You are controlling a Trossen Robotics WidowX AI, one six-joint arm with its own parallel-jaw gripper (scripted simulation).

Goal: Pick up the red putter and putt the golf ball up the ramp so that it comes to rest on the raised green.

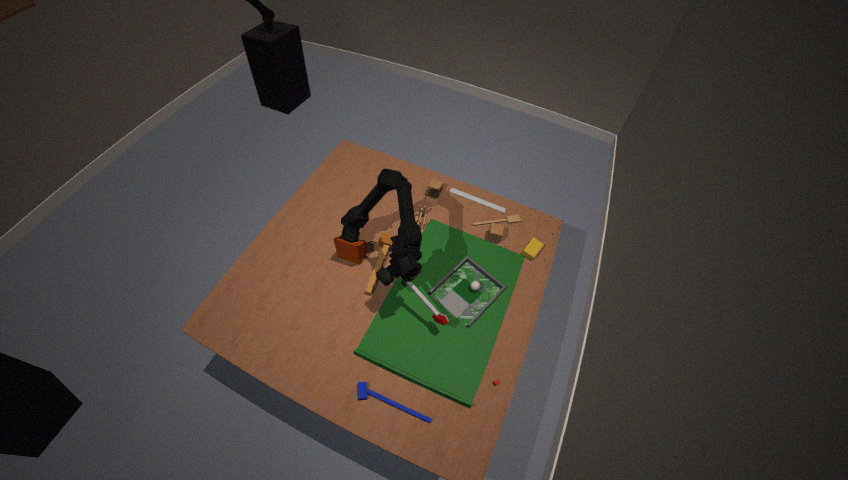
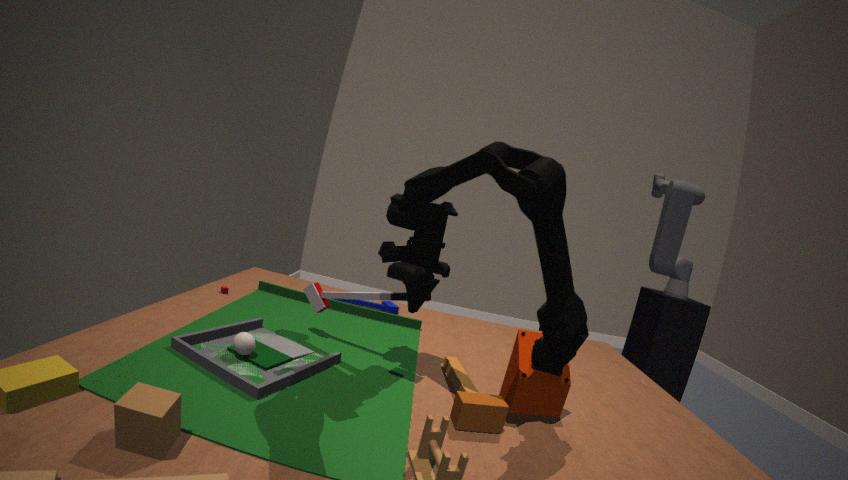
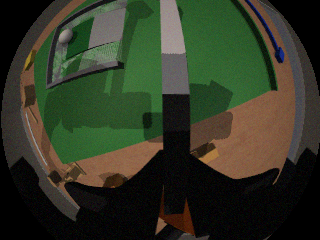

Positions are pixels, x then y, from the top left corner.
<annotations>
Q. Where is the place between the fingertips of my gripper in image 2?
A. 412, 312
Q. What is my gripper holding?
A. A red putter.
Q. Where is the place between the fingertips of my gripper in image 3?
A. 171, 154
</annotations>
